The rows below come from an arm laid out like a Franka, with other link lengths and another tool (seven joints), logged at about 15 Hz.
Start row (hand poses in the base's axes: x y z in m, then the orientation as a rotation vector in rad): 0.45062 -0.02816 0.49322 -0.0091 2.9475 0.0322
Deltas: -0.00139 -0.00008 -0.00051 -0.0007 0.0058 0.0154; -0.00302 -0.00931 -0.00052 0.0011 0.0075 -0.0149; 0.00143 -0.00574 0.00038 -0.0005 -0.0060 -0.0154; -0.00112 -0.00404 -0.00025 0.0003 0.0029 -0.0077; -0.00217 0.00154 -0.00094 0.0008 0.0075 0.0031; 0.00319 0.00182 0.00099 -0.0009 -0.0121 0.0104; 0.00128 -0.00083 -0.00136 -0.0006 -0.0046 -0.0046; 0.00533 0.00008 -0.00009 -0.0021 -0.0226 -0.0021; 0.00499 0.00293 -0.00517 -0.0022 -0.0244 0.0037; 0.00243 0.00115 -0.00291 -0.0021 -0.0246 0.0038; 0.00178 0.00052 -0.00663 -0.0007 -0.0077 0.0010; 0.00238 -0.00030 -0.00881 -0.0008 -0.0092 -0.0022; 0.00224 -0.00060 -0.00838 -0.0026 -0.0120 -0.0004; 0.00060 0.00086 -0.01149 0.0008 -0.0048 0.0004; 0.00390 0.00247 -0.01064 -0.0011 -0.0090 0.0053; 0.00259 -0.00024 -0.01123 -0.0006 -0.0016 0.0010; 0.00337 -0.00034 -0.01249 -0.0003 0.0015 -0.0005; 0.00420 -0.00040 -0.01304 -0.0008 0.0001 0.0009
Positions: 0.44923 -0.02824 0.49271 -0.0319 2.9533 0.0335; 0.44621 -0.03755 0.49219 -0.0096 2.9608 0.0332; 0.44764 -0.04329 0.49257 0.0130 2.9547 0.0303; 0.44652 -0.04733 0.49232 0.0245 2.9575 0.0297; 0.44435 -0.04579 0.49138 0.0202 2.9651 0.0313; 0.44754 -0.04397 0.49237 0.0045 2.9532 0.0313; 0.44882 -0.04480 0.49101 0.0111 2.9485 0.0297; 0.45415 -0.04472 0.49092 0.0135 2.9259 0.0263; 0.45914 -0.04179 0.48575 0.0074 2.9016 0.0237; 0.46157 -0.04064 0.48284 0.0012 2.8771 0.0213; 0.46335 -0.04012 0.47621 -0.0005 2.8694 0.0204; 0.46573 -0.04042 0.46740 0.0024 2.8602 0.0188; 0.46797 -0.04102 0.45902 0.0023 2.8482 0.0150; 0.46857 -0.04016 0.44753 0.0019 2.8434 0.0162; 0.47247 -0.03769 0.43689 -0.0059 2.8344 0.0157; 0.47506 -0.03793 0.42566 -0.0075 2.8328 0.0151; 0.47843 -0.03827 0.41317 -0.0068 2.8343 0.0146; 0.48263 -0.03867 0.40013 -0.0083 2.8344 0.0137
